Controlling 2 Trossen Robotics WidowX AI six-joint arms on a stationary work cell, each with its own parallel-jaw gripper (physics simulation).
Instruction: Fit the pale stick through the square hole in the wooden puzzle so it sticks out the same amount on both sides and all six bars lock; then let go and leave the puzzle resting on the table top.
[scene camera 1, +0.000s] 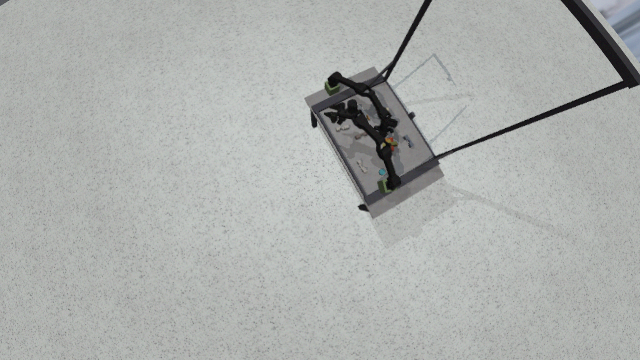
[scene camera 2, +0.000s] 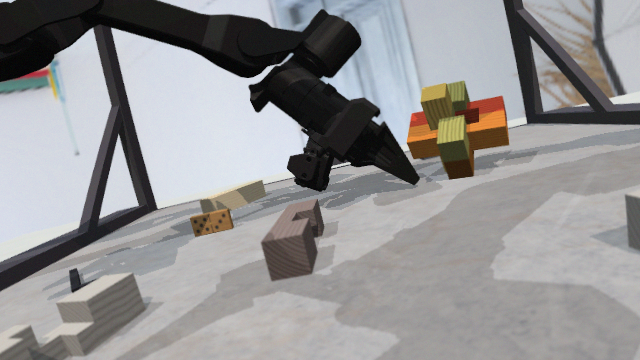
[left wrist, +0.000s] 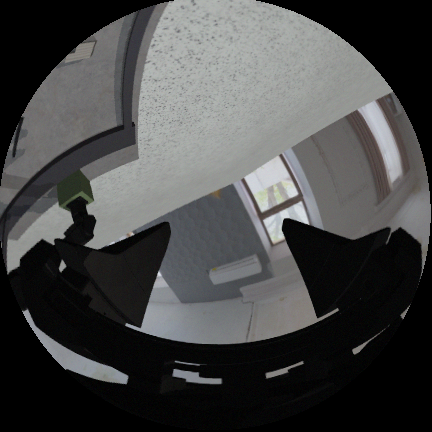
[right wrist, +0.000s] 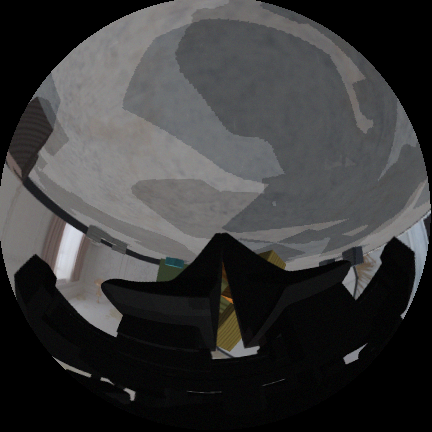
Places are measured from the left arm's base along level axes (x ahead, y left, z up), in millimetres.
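Where they show: left gripper, between the fingertips: (scene camera 1: 326, 110) (left wrist: 227, 225); right gripper, between the fingertips: (scene camera 2: 417, 182) (right wrist: 220, 238); left arm's base, origin of its link: (scene camera 1: 390, 185); right arm's base, origin of its link: (scene camera 1: 332, 84) (left wrist: 76, 203).
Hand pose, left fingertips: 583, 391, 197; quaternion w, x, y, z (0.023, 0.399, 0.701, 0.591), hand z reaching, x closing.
Note:
Things, the pixels of their centre, and the offset from my left fingertips, as dx, dy, dz. "pt": a spot on its surface instead. Level surfaces: height alone.
- wooden puzzle, middle of its body: (right wrist: 232, 306) (scene camera 2: 454, 119) (scene camera 1: 389, 144) -251, -498, -248
- table, height of its surface: dz -313
- pale stick, middle of its body: (scene camera 2: 234, 197) +94, -546, -299
- domino, middle of its body: (scene camera 2: 211, 222) +38, -399, -301
- brown notched block, middle of its body: (scene camera 2: 298, 233) -115, -299, -299
- grey block, a spot on its surface: (scene camera 2: 633, 219) pt -324, -227, -298
The wooden puzzle (scene camera 2: 461, 129) (scene camera 1: 391, 143), a cross of orange, red and olive bars, stands on the table (scene camera 2: 447, 277) at the far right. The pale stick (scene camera 2: 232, 196) lies apart from it at the back left, next to a domino (scene camera 2: 211, 222). My right gripper (scene camera 2: 413, 180) (right wrist: 220, 238) is shut on nothing, its tip low over the table just left of the puzzle. Parts of the puzzle (right wrist: 227, 330) show behind the shut fingers in the right wrist view. My left gripper (left wrist: 227, 225) (scene camera 1: 333, 115) is open and empty, pointing off the table towards the floor.
A brown notched block (scene camera 2: 293, 239) stands mid-table. Pale notched blocks (scene camera 2: 100, 300) lie at the near left and a grey block (scene camera 2: 633, 219) at the right edge. Black frame posts (scene camera 2: 118, 121) rise along the table's back edge.

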